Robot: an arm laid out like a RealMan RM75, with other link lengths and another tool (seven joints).
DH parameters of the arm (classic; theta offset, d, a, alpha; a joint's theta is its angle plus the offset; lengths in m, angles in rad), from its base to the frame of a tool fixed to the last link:
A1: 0 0.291 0 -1.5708
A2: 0 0 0 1.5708
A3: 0 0.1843 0 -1.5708
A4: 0 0 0 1.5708
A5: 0 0.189 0 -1.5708
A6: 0 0 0 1.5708
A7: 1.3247 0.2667 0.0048 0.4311
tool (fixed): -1.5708 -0.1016 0 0
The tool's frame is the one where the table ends.
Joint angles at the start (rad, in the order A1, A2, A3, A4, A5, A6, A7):
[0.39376 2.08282 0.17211 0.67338 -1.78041 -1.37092 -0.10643]
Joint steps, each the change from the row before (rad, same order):
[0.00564 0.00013 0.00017 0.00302 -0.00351 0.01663 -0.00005]
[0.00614 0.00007 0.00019 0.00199 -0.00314 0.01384 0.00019]
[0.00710 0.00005 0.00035 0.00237 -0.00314 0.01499 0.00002]
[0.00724 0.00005 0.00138 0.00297 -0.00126 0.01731 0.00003]
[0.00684 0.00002 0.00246 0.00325 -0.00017 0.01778 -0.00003]
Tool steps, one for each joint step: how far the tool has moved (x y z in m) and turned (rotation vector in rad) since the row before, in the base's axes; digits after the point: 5 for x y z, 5 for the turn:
[-0.00161 0.00085 -0.00302 -0.01549 -0.00495 0.00279]
[-0.00162 0.00083 -0.00250 -0.01280 -0.00460 0.00387]
[-0.00187 0.00093 -0.00268 -0.01360 -0.00499 0.00442]
[-0.00160 0.00129 -0.00276 -0.01424 -0.00476 0.00156]
[-0.00135 0.00149 -0.00259 -0.01348 -0.00423 -0.00045]

